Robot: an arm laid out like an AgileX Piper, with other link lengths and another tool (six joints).
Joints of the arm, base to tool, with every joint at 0 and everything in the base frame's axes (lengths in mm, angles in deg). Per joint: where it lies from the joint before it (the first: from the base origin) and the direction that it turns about. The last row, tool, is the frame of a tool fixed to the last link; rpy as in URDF.
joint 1: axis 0 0 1 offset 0.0 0.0 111.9
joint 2: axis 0 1 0 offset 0.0 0.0 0.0
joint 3: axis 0 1 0 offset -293.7 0.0 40.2
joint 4: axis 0.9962 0 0.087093 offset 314.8 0.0 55.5
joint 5: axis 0 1 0 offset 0.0 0.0 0.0
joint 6: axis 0.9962 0 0.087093 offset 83.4 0.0 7.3
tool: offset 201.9 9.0 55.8 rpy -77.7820 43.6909 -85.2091
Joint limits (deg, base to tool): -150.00..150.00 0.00..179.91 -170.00..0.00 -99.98..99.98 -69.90..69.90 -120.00..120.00
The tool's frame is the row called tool.
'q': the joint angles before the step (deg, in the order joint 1, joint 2, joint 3, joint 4, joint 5, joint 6). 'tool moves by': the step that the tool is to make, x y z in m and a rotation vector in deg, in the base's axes. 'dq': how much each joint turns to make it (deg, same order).
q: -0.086, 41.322, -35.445, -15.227, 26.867, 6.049
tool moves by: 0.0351, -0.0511, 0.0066, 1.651, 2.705, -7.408
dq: -6.444, 10.778, -8.638, 0.145, 0.871, 1.551
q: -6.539, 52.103, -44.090, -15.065, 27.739, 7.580
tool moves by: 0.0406, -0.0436, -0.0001, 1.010, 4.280, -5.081
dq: -4.123, 12.304, -11.311, 0.357, 3.515, 0.069
